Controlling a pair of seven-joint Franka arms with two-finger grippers.
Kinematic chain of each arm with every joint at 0, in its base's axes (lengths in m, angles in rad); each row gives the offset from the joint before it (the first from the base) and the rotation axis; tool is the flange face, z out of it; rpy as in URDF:
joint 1: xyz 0 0 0.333 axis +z
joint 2: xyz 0 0 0 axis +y
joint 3: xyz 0 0 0.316 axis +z
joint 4: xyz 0.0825 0 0 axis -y
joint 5: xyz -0.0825 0 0.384 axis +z
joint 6: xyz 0 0 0 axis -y
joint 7: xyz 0.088 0 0 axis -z
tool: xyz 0 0 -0.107 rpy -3.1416 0 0
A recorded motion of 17 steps. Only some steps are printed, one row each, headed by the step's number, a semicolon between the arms.
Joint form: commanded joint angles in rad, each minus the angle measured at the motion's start. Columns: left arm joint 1, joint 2, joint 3, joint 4, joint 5, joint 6, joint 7; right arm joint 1, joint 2, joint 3, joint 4, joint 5, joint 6, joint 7.
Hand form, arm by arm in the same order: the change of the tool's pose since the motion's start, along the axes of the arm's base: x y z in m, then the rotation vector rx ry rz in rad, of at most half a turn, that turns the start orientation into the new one. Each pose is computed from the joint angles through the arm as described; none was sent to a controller.
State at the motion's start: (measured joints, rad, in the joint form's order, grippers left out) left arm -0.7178 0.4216 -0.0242 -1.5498 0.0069 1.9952 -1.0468; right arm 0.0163 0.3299 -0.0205 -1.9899 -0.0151 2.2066 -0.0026
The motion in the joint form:
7: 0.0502 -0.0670 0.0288 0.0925 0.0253 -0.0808 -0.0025; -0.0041 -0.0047 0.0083 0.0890 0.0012 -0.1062 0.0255
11: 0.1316 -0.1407 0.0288 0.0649 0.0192 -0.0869 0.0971; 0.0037 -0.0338 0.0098 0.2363 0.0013 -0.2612 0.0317
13: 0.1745 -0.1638 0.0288 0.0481 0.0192 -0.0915 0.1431; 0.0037 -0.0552 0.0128 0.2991 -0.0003 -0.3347 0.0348
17: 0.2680 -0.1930 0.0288 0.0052 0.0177 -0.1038 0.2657; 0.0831 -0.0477 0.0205 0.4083 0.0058 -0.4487 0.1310
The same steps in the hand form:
7: 0.0320 0.0422 0.0827 -0.0234 -0.0832 0.0729; 0.0146 0.0023 0.0323 -0.0004 0.0121 -0.0236
11: 0.0502 0.0958 0.1179 -0.0421 -0.1160 0.0573; 0.0331 0.0080 0.1039 -0.0010 -0.0094 -0.0224
13: 0.0598 0.1232 0.1243 -0.0371 -0.1200 0.0545; 0.0357 0.0096 0.1406 -0.0019 -0.0202 -0.0230
17: 0.0789 0.1819 0.1209 -0.0118 -0.1014 0.0259; 0.0387 0.0648 0.1779 -0.0050 -0.0094 -0.0352

